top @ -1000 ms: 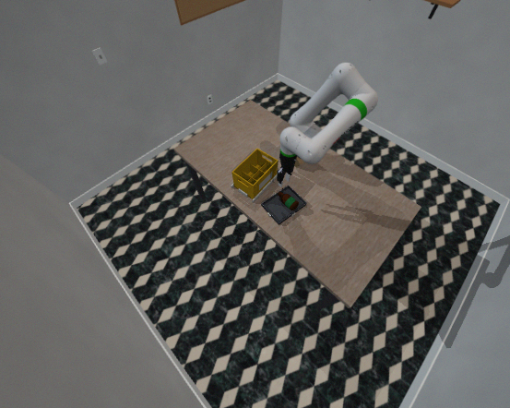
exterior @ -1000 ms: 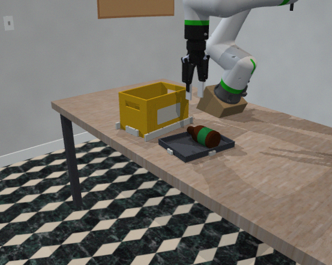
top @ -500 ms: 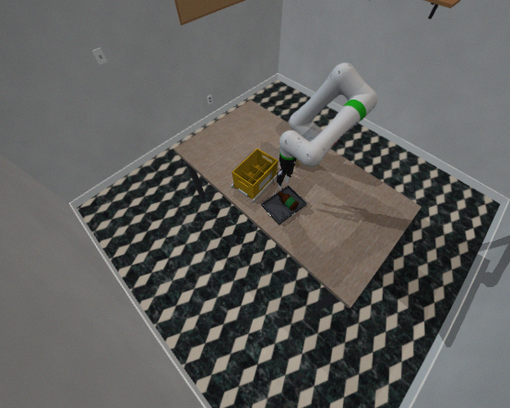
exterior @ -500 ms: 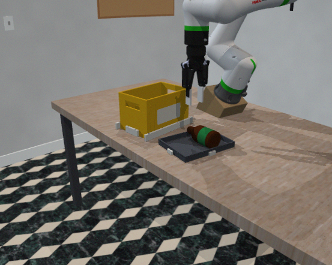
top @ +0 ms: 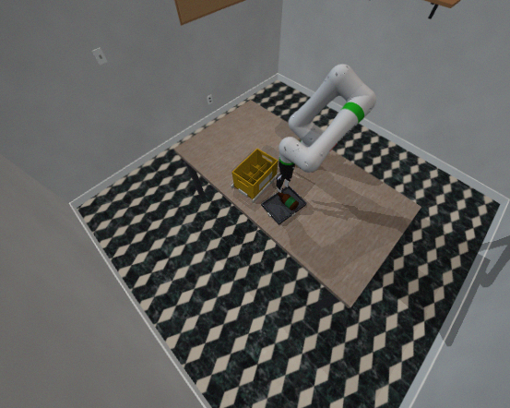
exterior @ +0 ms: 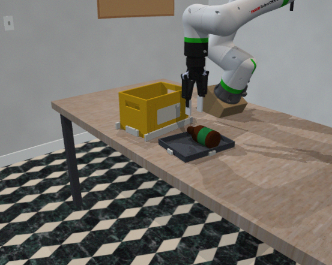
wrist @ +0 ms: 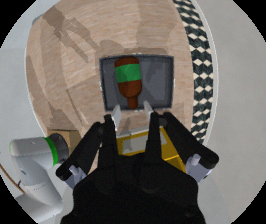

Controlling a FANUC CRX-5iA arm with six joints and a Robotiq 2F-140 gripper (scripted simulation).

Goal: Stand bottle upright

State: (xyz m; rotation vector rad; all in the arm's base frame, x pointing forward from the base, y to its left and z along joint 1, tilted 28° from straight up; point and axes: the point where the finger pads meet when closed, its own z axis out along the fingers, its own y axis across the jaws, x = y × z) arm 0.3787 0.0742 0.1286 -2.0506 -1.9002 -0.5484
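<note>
Right now the bottle is 5 cm to the left of my hand and 11 cm below it. The rest, counted from my hand: yellow crate (2 cm ahead, 24 cm to the right, 7 cm below); then dark grey tray (3 cm ahead, 5 cm to the left, 14 cm below).
</note>
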